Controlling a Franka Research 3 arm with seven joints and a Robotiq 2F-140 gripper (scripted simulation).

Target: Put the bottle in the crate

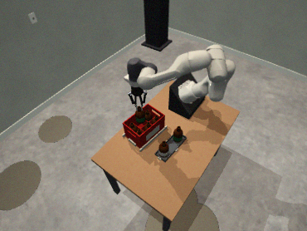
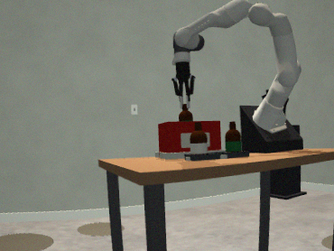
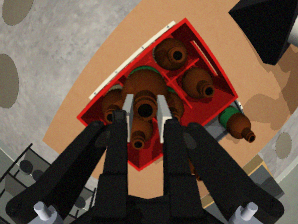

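The red crate is 1 cm ahead of my hand, 4 cm to the left of it and 20 cm below it. Also, from my hand: grey tray 29 cm to the left, 27 cm below.
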